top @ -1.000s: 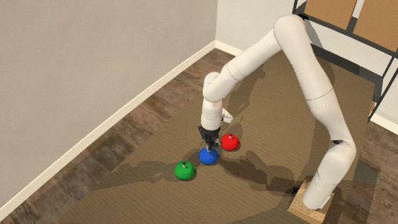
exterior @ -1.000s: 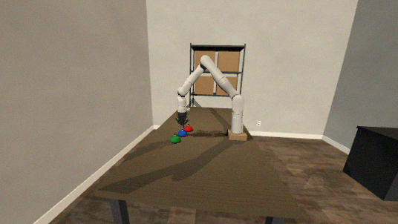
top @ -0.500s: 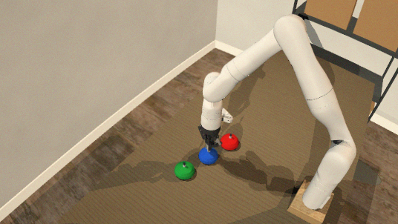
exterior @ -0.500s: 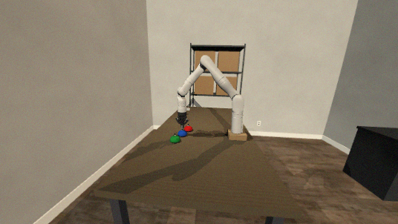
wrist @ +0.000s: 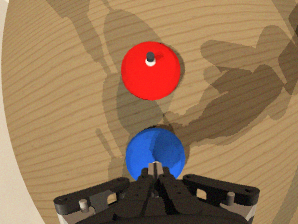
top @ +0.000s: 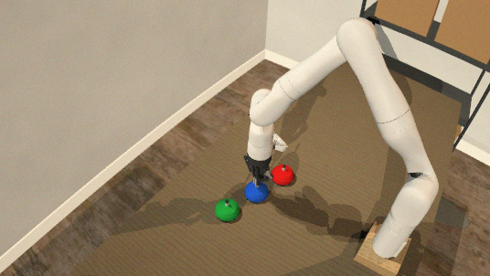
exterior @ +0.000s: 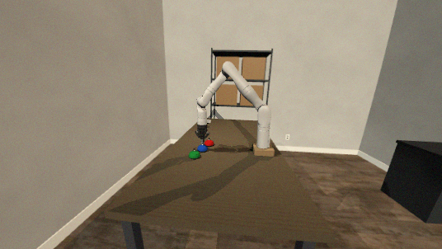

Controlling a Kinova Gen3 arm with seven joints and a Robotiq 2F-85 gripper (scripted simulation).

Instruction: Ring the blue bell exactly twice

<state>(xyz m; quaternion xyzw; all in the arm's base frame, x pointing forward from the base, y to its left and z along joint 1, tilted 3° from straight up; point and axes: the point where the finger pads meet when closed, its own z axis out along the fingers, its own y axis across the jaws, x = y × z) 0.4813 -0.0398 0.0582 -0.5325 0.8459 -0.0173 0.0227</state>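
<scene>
My hand is 4 cm above the blue bell. From my hand the other things lie so: red bell 11 cm to the right, 5 cm behind, 4 cm below; then green bell 11 cm to the left, 5 cm ahead, 4 cm below.
</scene>
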